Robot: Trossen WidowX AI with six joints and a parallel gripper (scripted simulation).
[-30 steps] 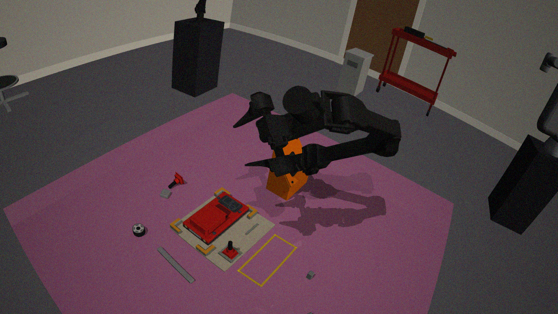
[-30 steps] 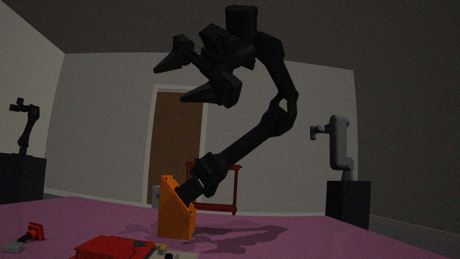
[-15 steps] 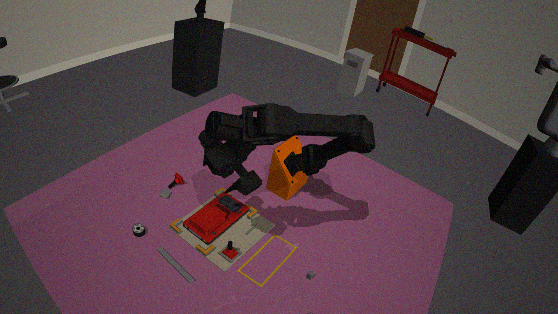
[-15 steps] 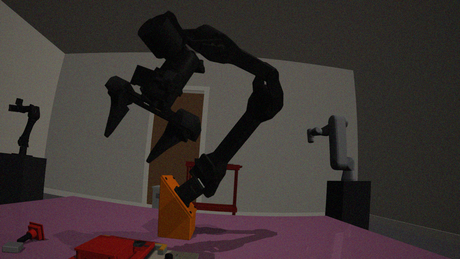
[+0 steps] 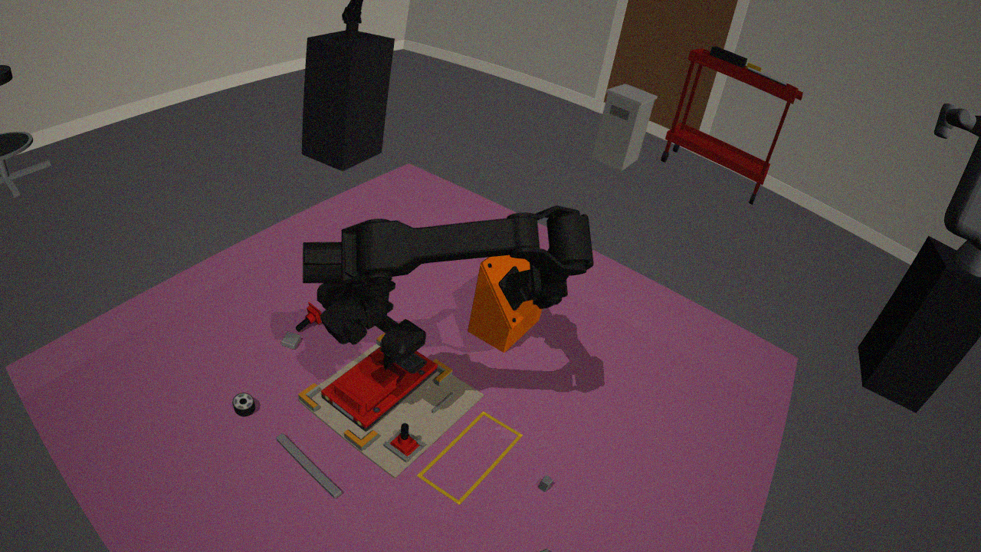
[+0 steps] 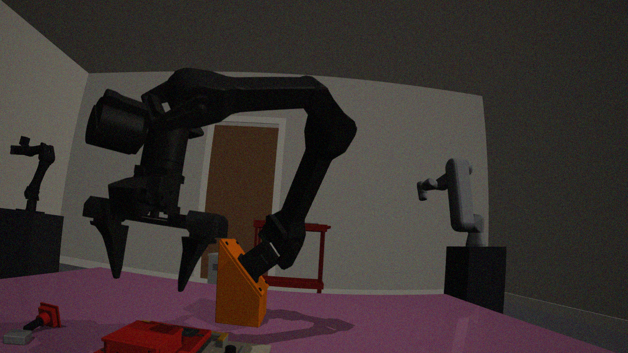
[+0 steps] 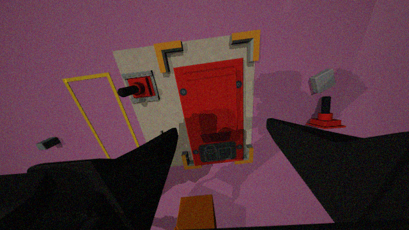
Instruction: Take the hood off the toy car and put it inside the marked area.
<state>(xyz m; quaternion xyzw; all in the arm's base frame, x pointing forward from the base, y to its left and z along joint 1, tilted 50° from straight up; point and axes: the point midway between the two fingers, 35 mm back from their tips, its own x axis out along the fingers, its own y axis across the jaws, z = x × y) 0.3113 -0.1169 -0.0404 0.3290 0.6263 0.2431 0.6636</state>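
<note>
Now: gripper tip 70 mm above the red hood. Round my gripper tip: black wheel 170 mm ahead, 150 mm to the right, 100 mm below; beige base plate 100 mm below, 20 mm to the left, 20 mm behind; grey engine block 90 mm below, 10 mm to the left.
</note>
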